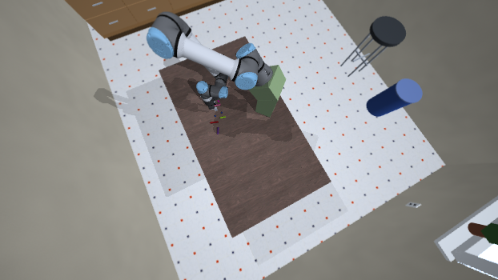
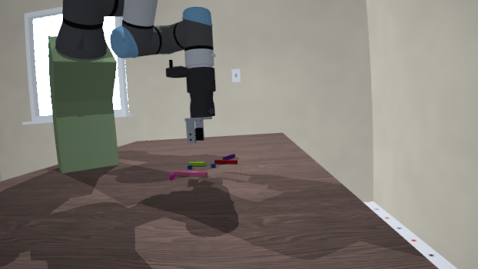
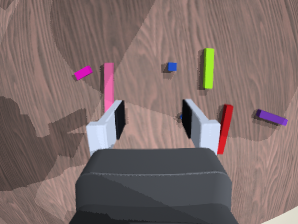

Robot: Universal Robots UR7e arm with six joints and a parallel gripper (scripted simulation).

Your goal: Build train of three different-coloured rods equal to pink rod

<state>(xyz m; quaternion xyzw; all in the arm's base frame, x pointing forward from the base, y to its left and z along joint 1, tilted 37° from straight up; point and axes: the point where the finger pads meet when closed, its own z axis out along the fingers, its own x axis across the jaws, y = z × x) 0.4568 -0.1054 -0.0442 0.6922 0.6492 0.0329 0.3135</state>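
Right now my hand is 90 mm above the magenta rod, 80 mm to the left of it and 50 mm past it. Round my hand: lime rod (90 mm below, 80 mm to the left, 20 mm behind); then blue rod (90 mm below, 30 mm to the left, 30 mm behind); then pink rod (90 mm below, 60 mm to the right, 10 mm behind).
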